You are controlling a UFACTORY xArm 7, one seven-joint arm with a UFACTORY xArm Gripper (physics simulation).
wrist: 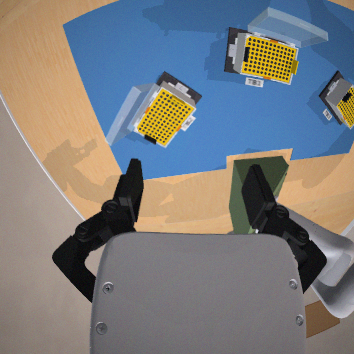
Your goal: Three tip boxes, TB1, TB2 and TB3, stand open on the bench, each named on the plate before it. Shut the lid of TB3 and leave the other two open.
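Frame: origin at the arm's base, x ahead, y left, z up, level; metres.
Seen in the pictures: gripper, fingertip midpoint: (194, 174).
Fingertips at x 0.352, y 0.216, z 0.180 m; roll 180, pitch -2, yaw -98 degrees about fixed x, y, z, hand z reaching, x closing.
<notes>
Offsets run from my fingertips to a thing's middle. "*": to the spot under its first point. Level surfaces: height alone.
Three tip boxes with yellow, dark-holed racks stand on the blue mat. The left box @(dx -0.071, dy +0.049, dz -0.250 m) (166, 117) is open, its clear lid @(* dx -0.009, dy +0.096, dz -0.169 m) (126, 112) leaning out to the left, with a name plate @(* dx -0.118, dy -0.005, dz -0.313 m) (188, 123) at its right. The middle box @(dx +0.052, dy -0.179, dz -0.250 m) (270, 58) is open, its clear lid (289, 28) raised behind it and its plate @(* dx -0.016, dy -0.171, dz -0.313 m) (254, 82) in front. The right box @(* dx -0.037, dy -0.448, dz -0.258 m) (346, 106) is cut off by the view's edge; its plate (327, 114) shows, its lid cannot be made out. The plate lettering is too small to read surely. My gripper (194, 174) is open and empty, nearer than the boxes.
The blue mat @(dz -0.315 m) (210, 145) lies on a wooden bench @(dz -0.318 m) (45, 65) with a curved edge. A dark green open bin (240, 207) stands behind the right finger. Pale grey curved parts (327, 250) are at the lower right, near a brown block (321, 319).
</notes>
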